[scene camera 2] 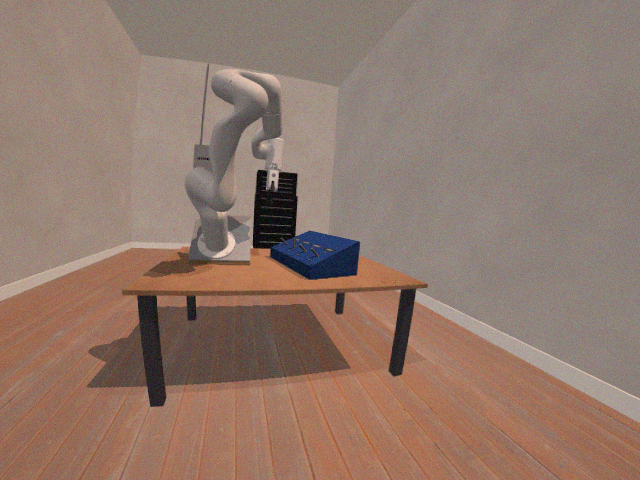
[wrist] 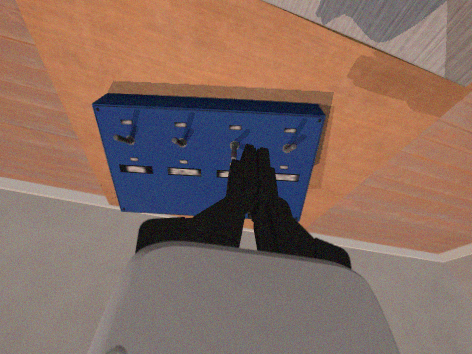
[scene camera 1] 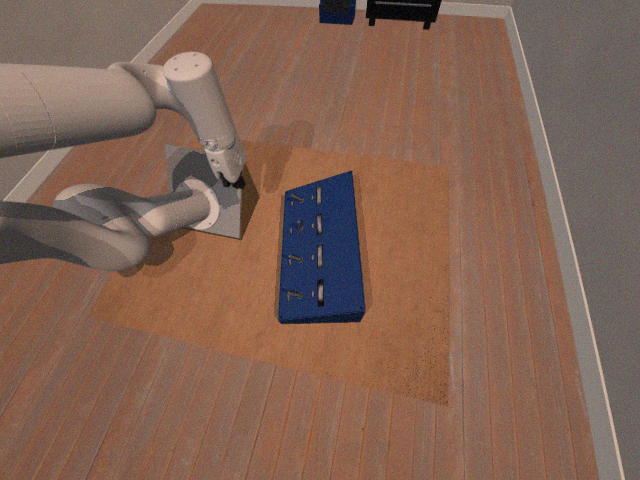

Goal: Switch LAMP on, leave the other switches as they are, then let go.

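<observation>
The blue switch panel [scene camera 1: 338,242] [scene camera 2: 333,263] [wrist: 165,196] has a row of four small levers. The LAMP lever [scene camera 1: 299,225] [wrist: 234,150] is third from the left in the wrist view. It leans toward its label strip, the ON side, unlike the other three. Its label is partly hidden behind the fingers. The FAN lever [wrist: 124,139], VALVE lever [wrist: 179,142] and DRIVE lever [wrist: 290,148] lean differently from LAMP. The small lettering is blurred. My gripper [scene camera 1: 232,182] [scene camera 2: 271,190] [wrist: 250,160] is shut and empty, high up on the robot-base side of the panel, apart from the levers.
The panel stands on the wooden table [scene camera 1: 217,310] [scene camera 2: 217,281], beside the grey base plate [scene camera 1: 227,227] [scene camera 2: 240,256] that carries the arm. A black cabinet [scene camera 2: 275,222] stands on the floor behind the table. A blue box [scene camera 1: 337,14] is at the far wall.
</observation>
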